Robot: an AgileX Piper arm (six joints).
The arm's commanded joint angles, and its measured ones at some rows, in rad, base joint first. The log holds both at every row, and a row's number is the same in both.
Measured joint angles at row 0:
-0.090 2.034 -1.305 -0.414 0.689 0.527
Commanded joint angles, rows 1 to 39:
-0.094 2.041 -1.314 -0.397 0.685 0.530
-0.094 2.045 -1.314 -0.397 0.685 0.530
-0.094 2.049 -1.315 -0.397 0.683 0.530
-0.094 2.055 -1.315 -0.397 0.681 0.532
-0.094 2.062 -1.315 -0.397 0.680 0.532
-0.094 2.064 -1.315 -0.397 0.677 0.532
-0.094 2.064 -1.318 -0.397 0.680 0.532
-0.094 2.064 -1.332 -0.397 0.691 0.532
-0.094 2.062 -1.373 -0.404 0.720 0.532
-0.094 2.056 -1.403 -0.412 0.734 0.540
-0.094 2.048 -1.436 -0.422 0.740 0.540
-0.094 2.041 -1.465 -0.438 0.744 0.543
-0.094 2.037 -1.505 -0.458 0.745 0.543
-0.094 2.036 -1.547 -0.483 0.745 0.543
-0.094 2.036 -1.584 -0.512 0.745 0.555
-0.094 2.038 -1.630 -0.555 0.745 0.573
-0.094 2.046 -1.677 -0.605 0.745 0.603
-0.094 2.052 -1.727 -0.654 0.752 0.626
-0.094 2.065 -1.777 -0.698 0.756 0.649
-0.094 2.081 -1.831 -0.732 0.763 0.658
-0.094 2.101 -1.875 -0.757 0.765 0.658
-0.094 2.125 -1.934 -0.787 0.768 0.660
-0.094 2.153 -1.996 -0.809 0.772 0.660
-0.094 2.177 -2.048 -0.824 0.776 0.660
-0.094 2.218 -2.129 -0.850 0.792 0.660
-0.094 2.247 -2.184 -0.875 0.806 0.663
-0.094 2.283 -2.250 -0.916 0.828 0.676
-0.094 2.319 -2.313 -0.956 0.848 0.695
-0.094 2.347 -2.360 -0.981 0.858 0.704
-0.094 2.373 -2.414 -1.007 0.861 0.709
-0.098 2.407 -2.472 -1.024 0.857 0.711
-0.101 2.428 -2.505 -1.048 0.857 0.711
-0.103 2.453 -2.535 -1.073 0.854 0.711
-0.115 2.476 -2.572 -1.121 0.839 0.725
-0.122 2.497 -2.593 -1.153 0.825 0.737
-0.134 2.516 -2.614 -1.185 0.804 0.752
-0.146 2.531 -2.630 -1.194 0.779 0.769
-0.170 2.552 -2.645 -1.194 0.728 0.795
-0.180 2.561 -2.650 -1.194 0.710 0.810
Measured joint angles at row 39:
-0.133 2.525 -2.616 -1.152 0.784 0.754
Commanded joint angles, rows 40 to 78:
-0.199 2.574 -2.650 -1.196 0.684 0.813
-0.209 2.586 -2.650 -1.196 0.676 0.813
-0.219 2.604 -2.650 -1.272 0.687 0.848
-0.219 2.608 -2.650 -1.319 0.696 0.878
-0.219 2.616 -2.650 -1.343 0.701 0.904
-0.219 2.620 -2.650 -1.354 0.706 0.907
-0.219 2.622 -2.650 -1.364 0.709 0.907
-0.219 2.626 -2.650 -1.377 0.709 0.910
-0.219 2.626 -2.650 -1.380 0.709 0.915
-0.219 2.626 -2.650 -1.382 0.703 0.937
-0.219 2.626 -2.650 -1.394 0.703 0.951
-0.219 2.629 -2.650 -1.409 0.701 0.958
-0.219 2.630 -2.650 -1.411 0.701 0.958
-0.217 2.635 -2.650 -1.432 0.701 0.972
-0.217 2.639 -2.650 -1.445 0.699 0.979
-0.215 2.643 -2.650 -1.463 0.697 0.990
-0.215 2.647 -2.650 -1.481 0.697 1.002
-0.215 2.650 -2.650 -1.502 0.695 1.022
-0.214 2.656 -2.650 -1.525 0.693 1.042
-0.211 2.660 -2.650 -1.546 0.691 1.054
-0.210 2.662 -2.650 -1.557 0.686 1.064
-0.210 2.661 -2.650 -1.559 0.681 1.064
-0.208 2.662 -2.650 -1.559 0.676 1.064
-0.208 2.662 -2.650 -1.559 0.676 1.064
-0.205 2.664 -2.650 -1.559 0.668 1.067
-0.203 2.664 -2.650 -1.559 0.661 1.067
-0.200 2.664 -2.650 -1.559 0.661 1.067
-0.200 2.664 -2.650 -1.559 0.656 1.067
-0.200 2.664 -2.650 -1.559 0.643 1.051
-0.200 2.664 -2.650 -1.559 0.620 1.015
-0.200 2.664 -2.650 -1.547 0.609 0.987
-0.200 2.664 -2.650 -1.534 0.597 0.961
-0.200 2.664 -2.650 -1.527 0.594 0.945
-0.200 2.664 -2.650 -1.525 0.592 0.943
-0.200 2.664 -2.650 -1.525 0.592 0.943
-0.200 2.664 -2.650 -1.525 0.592 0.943
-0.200 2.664 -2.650 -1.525 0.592 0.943
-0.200 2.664 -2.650 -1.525 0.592 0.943
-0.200 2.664 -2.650 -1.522 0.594 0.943
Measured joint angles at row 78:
-0.200 2.668 -2.645 -1.530 0.601 0.956
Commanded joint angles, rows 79 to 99:
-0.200 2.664 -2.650 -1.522 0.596 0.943
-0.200 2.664 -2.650 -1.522 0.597 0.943
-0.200 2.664 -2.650 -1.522 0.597 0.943
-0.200 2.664 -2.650 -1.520 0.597 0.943
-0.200 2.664 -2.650 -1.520 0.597 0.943
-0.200 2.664 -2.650 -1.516 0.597 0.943
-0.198 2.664 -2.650 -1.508 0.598 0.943
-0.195 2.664 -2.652 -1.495 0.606 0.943
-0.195 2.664 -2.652 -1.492 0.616 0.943
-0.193 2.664 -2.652 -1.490 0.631 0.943
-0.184 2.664 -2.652 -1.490 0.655 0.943
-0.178 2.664 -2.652 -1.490 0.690 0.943
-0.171 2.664 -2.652 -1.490 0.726 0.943
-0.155 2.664 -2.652 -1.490 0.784 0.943
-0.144 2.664 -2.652 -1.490 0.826 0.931
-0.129 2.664 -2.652 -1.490 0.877 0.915
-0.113 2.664 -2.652 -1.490 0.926 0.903
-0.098 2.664 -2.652 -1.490 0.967 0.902
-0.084 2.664 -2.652 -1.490 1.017 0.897
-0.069 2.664 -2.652 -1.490 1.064 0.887
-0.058 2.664 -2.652 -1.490 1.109 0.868
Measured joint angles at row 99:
-0.105 2.668 -2.646 -1.499 0.933 0.911
